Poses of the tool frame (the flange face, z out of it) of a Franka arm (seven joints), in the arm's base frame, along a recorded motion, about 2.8 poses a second.
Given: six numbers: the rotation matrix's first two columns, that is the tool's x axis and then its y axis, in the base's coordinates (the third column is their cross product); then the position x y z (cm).
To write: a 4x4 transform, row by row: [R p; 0 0 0 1], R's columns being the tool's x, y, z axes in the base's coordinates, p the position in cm. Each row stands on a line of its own. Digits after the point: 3 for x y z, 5 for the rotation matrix.
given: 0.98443 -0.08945 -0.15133 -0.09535 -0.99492 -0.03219 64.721 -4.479 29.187
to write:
0.98443 -0.09535 -0.14768 64.721
-0.08945 -0.99492 0.04612 -4.479
-0.15133 -0.03219 -0.98796 29.187
0 0 0 1

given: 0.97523 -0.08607 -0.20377 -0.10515 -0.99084 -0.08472 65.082 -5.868 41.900
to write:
0.97523 -0.10515 -0.19461 65.082
-0.08607 -0.99084 0.10405 -5.868
-0.20377 -0.08472 -0.97535 41.900
0 0 0 1

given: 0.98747 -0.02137 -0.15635 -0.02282 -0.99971 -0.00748 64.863 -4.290 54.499
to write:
0.98747 -0.02282 -0.15614 64.863
-0.02137 -0.99971 0.01095 -4.290
-0.15635 -0.00748 -0.98767 54.499
0 0 0 1

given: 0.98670 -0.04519 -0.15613 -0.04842 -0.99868 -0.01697 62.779 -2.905 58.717
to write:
0.98670 -0.04842 -0.15516 62.779
-0.04519 -0.99868 0.02430 -2.905
-0.15613 -0.01697 -0.98759 58.717
0 0 0 1

